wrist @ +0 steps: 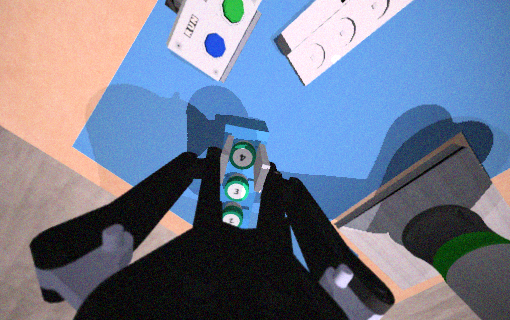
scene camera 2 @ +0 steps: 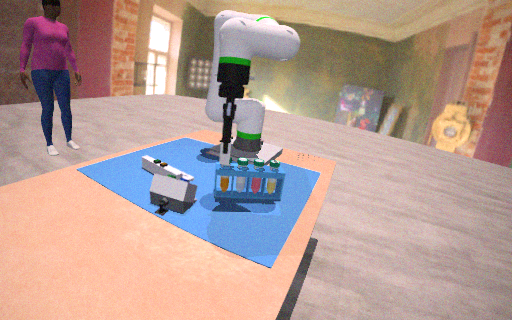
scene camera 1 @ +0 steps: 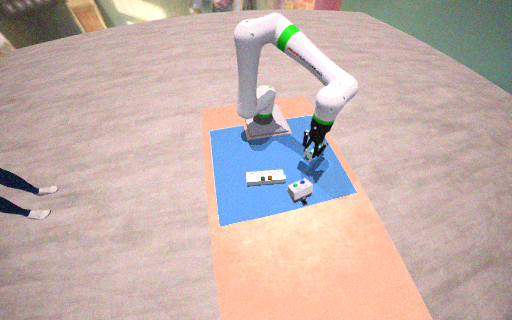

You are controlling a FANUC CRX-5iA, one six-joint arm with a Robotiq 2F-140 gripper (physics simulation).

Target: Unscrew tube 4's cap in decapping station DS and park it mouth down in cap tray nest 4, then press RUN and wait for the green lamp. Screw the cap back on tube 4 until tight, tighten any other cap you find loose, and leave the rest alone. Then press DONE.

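Places are measured from the arm's base along level axes (x ahead, y left, z up), in millimetres.
Pixels of known places: gripper, fingertip midpoint: (wrist: 244,150) (scene camera 2: 224,161) (scene camera 1: 307,158); arm's base, link origin: (wrist: 437,232) (scene camera 2: 247,146) (scene camera 1: 262,117).
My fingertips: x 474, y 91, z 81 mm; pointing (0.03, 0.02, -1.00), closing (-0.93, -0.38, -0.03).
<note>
Ahead of a thing's pixels: the offset from my fingertips to its top centre. "spot": to the spot under its first point.
Tube 4's green cap {dx -2, dy +5, dz +14 mm} (wrist: 242,155), marked 4, sits on the end tube {spot: dx +11, dy +10, dz -64 mm} (scene camera 2: 224,182) of the blue rack {dx -38, dy +74, dz -6 mm} (scene camera 1: 305,162) (scene camera 2: 249,173) (wrist: 245,132); that tube holds orange liquid. My gripper (scene camera 1: 310,154) (scene camera 2: 224,159) (wrist: 244,150) stands upright over it with its grey finger pads against both sides of the cap, shut on it. In the side view the finger hides most of the cap. Caps 3 {dx -26, dy +51, dz +12 mm} (wrist: 236,190) and 2 {dx -50, dy +97, dz +12 mm} (wrist: 232,216) sit on their tubes behind it. The white cap tray {dx -14, dy -244, dz -56 mm} (scene camera 1: 265,177) (scene camera 2: 159,165) (wrist: 334,37) shows empty round nests.
A white button box {dx +132, dy -97, dz -25 mm} (scene camera 1: 299,188) (scene camera 2: 171,187) (wrist: 193,41) labelled RUN has a green button {dx +112, dy -122, dz -34 mm} (wrist: 233,9) and a blue button {dx +108, dy -77, dz -34 mm} (wrist: 215,44). The robot base (scene camera 1: 266,127) (wrist: 421,206) stands behind the rack. A person (scene camera 2: 56,68) stands far off to the left.
</note>
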